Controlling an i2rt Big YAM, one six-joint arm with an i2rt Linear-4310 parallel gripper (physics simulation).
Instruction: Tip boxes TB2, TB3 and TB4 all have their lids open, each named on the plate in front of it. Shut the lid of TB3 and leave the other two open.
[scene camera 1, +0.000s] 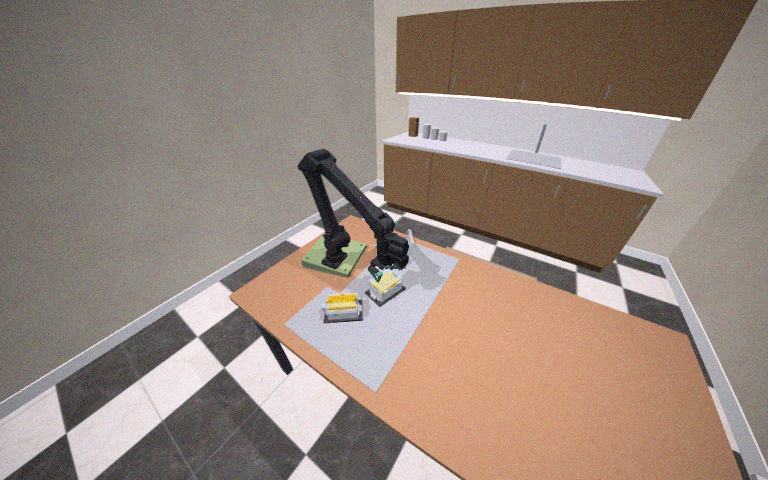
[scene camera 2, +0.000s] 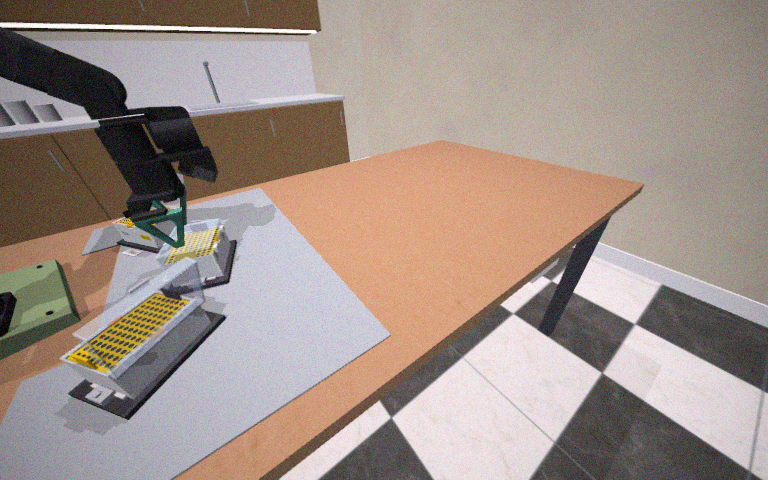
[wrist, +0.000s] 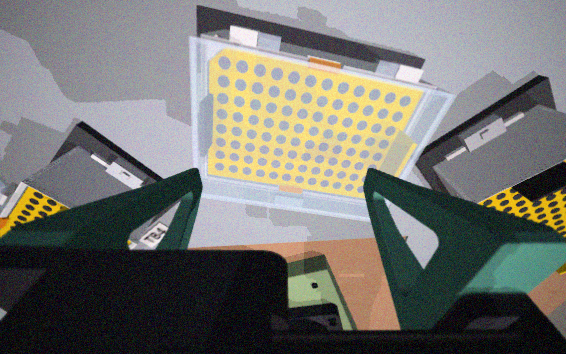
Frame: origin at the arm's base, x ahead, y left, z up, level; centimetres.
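Where they show: gripper, fingertip midpoint: (scene camera 1: 384, 275) (scene camera 2: 181, 235) (wrist: 283, 177); arm's base at its link origin: (scene camera 1: 334, 259) (wrist: 300, 324).
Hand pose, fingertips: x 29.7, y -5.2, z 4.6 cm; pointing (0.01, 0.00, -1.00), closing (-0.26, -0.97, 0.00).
Note:
Each offset is from my fingertips to the top centre of the thing. "spot": to the spot under its first point. Level surfaces: height alone.
The middle box {dz +0.0, dx +0.1, dy -1.1 cm} (scene camera 1: 386, 287) (scene camera 2: 195, 246) (wrist: 310, 120) shows its yellow rack pale through a clear lid that lies down over it; its name plate is not visible. The far box {dz -1.1, dx -4.4, dy +20.5 cm} (scene camera 2: 135, 233) (wrist: 90, 175) has a plate reading TB4 {spot: dz -7.5, dx -9.3, dy +18.1 cm} (wrist: 155, 235); a pale panel {dz -7.7 cm} (scene camera 1: 421, 251) behind it looks like its raised lid. The near box (scene camera 1: 342, 307) (scene camera 2: 135, 333) (wrist: 505, 155) has its clear lid {spot: dz +5.3, dx -2.4, dy -24.2 cm} (scene camera 2: 189, 274) standing open; its name is unreadable. My gripper (scene camera 1: 385, 272) (scene camera 2: 176, 233) (wrist: 283, 177) is open and empty, low over the base-side edge of the middle box.
The boxes stand on a grey mat {dz -7.7 cm} (scene camera 1: 373, 356) (scene camera 2: 317, 316) on the wooden table {dz -8.0 cm} (scene camera 1: 538, 339) (scene camera 2: 453, 203). The arm's green base plate (scene camera 1: 353, 257) (scene camera 2: 42, 288) (wrist: 310, 295) is behind the boxes. The near and far boxes flank the gripper closely.

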